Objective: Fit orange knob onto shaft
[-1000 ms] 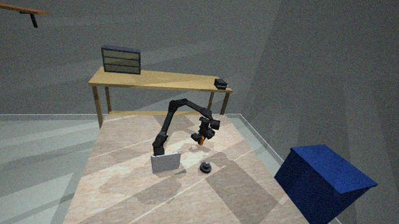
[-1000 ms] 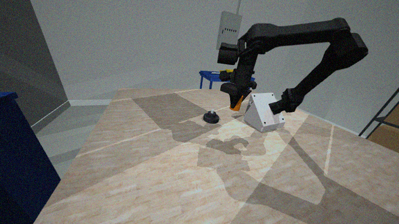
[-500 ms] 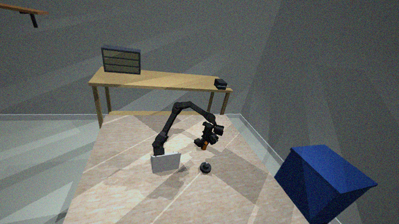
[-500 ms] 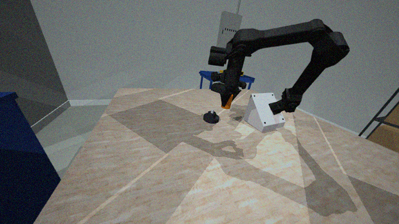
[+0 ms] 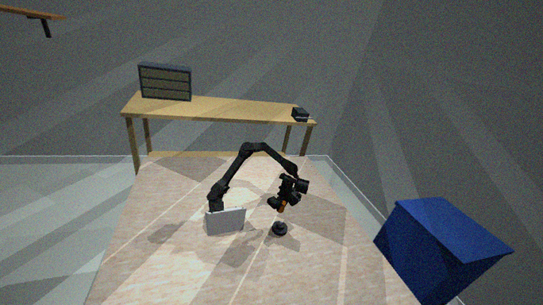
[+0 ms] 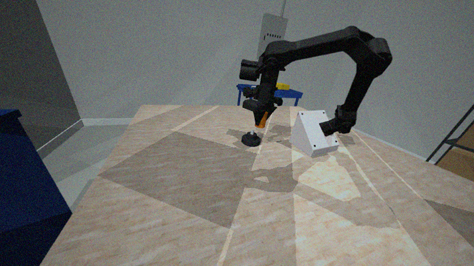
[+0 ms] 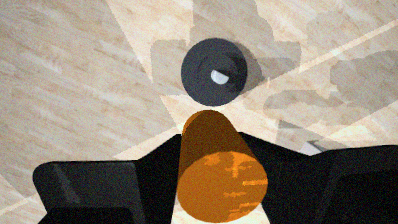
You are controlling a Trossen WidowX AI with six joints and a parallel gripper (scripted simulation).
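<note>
My gripper tip is now 8 cm above the pedestal, 4 cm to the left of it and 1 cm past it. The rest, counted from my gripper tip: orange knob 3 cm above.
</note>
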